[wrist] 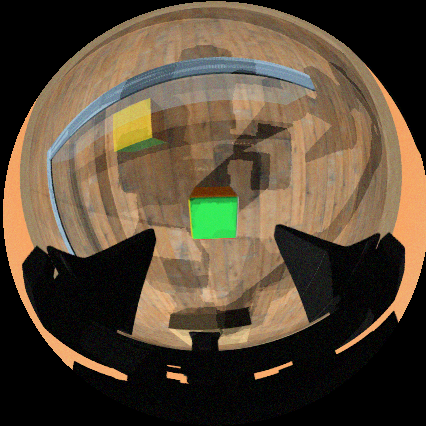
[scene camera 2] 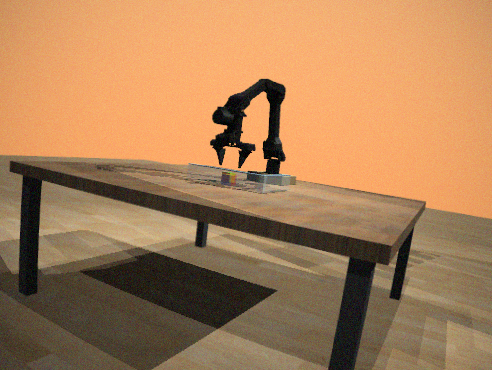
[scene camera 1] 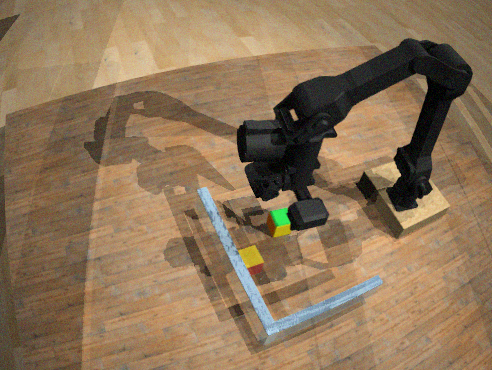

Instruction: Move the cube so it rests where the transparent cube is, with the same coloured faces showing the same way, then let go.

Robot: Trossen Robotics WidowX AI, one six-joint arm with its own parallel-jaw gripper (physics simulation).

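Places are measured from the arm's base along level axes (x ahead, y right, z down), in centimetres.
Where they show: gripper, between the fingertips: (wrist: 215, 233) (scene camera 2: 229, 167) (scene camera 1: 284, 210); arm's base, origin of its link: (wrist: 204, 335) (scene camera 2: 272, 173) (scene camera 1: 401, 198).
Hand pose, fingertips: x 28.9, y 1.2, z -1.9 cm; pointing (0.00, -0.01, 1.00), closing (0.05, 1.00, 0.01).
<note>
Things, the pixels of their top centre, and the offset from my fingertips. Level surfaces: height alone.
- solid cube, centre of its top: (wrist: 213, 219) (scene camera 1: 281, 216) dz +2.1, dx +0.1, dy +0.0 cm
- transparent cube, centre of its top: (wrist: 129, 123) (scene camera 1: 249, 256) dz +2.1, dx +8.5, dy -7.4 cm
- table, height of its surface: dz +6.1 cm
The solid cube (scene camera 1: 279, 223) (wrist: 214, 218) stands on the table, green face up; orange and yellow sides show in scene camera 1. The transparent cube (scene camera 1: 251, 258) (wrist: 133, 126) is apart from it, beside the long wall, yellow face up; a red side shows in scene camera 1 and a green side in the wrist view. In scene camera 2 the coloured cubes (scene camera 2: 229, 178) are small and hard to tell apart. My gripper (scene camera 1: 286, 204) (scene camera 2: 231, 166) (wrist: 215, 233) is wide open and empty, above the solid cube. Its fingertips are hidden in scene camera 1.
A low clear wall with a pale blue top edge (scene camera 1: 220, 227) (scene camera 2: 200, 172) (wrist: 215, 66) forms an L around the transparent cube's side of the work area. The arm's base stands on a wooden block (scene camera 1: 425, 215). Arm shadows cross the table (scene camera 1: 125, 280) (scene camera 2: 325, 215).
</note>
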